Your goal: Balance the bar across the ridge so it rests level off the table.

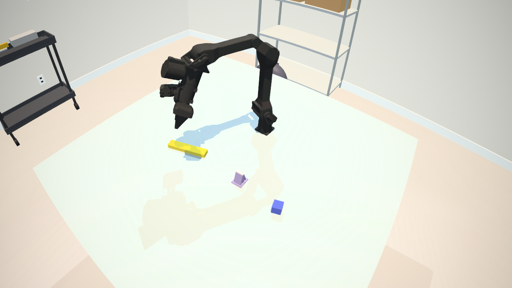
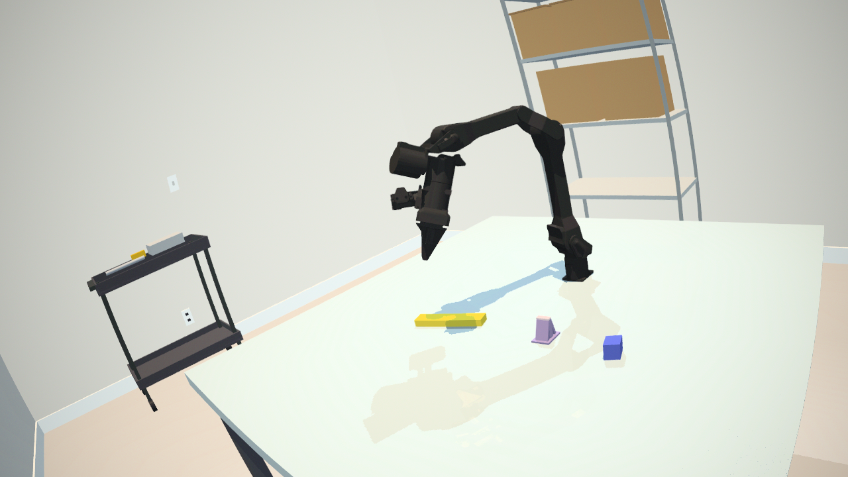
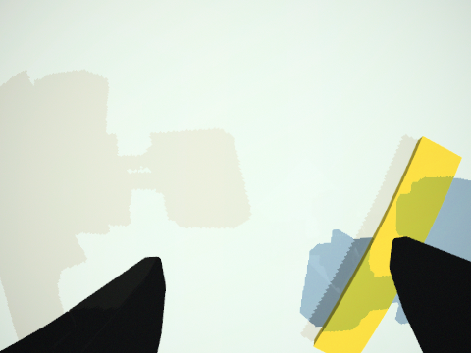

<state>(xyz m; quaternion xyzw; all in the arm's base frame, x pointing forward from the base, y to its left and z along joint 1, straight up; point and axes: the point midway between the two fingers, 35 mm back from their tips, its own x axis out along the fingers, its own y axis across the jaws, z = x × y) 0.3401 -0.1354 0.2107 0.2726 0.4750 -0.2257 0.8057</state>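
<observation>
Right now the yellow bar is 170 mm below my gripper tip, 50 mm behind it and 30 mm to the right of it. Also, from my gripper tip: blue cube (410 mm to the left, 160 mm below, 40 mm behind).
</observation>
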